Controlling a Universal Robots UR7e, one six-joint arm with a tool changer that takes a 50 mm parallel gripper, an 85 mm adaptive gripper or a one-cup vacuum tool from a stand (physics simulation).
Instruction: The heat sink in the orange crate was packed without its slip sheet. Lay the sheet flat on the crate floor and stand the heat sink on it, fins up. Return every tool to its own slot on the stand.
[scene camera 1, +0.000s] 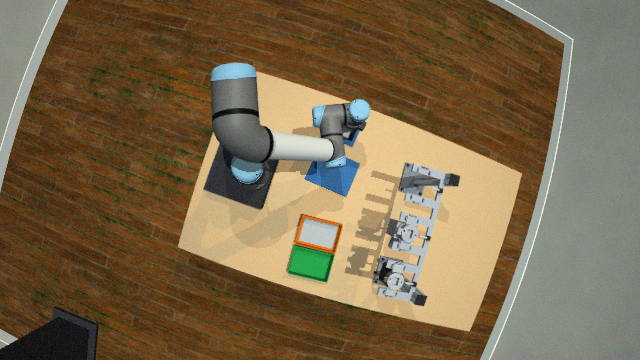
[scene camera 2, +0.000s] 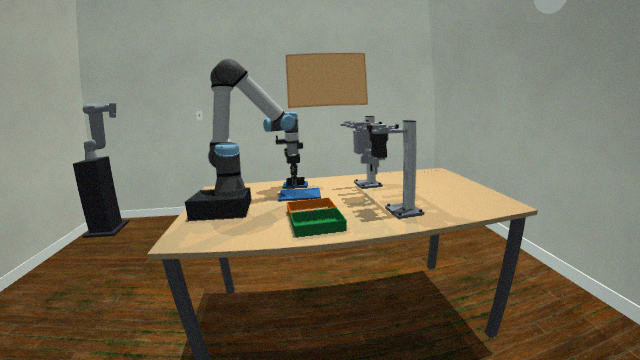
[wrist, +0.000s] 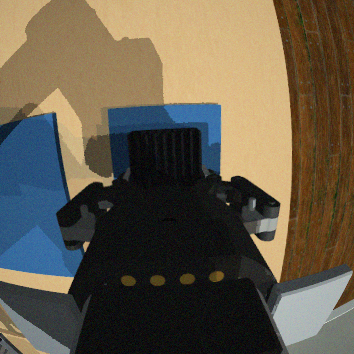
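Seen in the pictures: arm's base, origin of the base link: (scene camera 2: 230, 193).
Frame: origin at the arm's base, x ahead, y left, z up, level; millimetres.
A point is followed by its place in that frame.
The black finned heat sink (wrist: 165, 152) @[x 310, y 299, z -33 mm] (scene camera 2: 302, 181) @[x 378, y 257, z -44 mm] stands fins up on a small blue pad (wrist: 214, 142) (scene camera 2: 287, 185) @[x 294, y 271, z -62 mm]. My adaptive gripper (wrist: 165, 176) (scene camera 2: 294, 178) points down at it, with its fingers against the heat sink's two sides; the lower finger parts are hidden in the wrist view. The orange crate (scene camera 1: 338, 238) @[x 438, y -191, z -42 mm] (scene camera 2: 311, 202) @[x 361, y -128, z -43 mm] holds no heat sink. A light grey sheet (scene camera 1: 319, 234) @[x 353, y -197, z -68 mm] lies flat on its floor. The tool stand (scene camera 1: 434, 215) @[x 714, y 16, z 269 mm] (scene camera 2: 409, 165) @[x 731, y -320, z 126 mm] carries a tool at its middle (scene camera 1: 407, 233) @[x 625, y -71, z 274 mm] and another tool (scene camera 1: 395, 281) @[x 632, y -253, z 275 mm] near one end; the slot at the other end holds no tool.
The green crate (scene camera 1: 330, 267) @[x 438, y -330, z -39 mm] (scene camera 2: 320, 227) @[x 345, y -403, z -47 mm] stands against the orange crate. A larger blue plate (scene camera 1: 339, 181) @[x 380, y 60, z -63 mm] (scene camera 2: 300, 193) @[x 342, y 93, z -63 mm] (wrist: 30, 235) @[x 378, y 106, z -63 mm] lies close beside the heat sink's pad. The table edge (wrist: 289, 165) @[x 363, y 433, z -73 mm] runs near the pad. The black robot base (scene camera 1: 237, 192) @[x -43, y -99, z 10 mm] (scene camera 2: 218, 205) @[x -42, y -139, z -12 mm] stands at one side.
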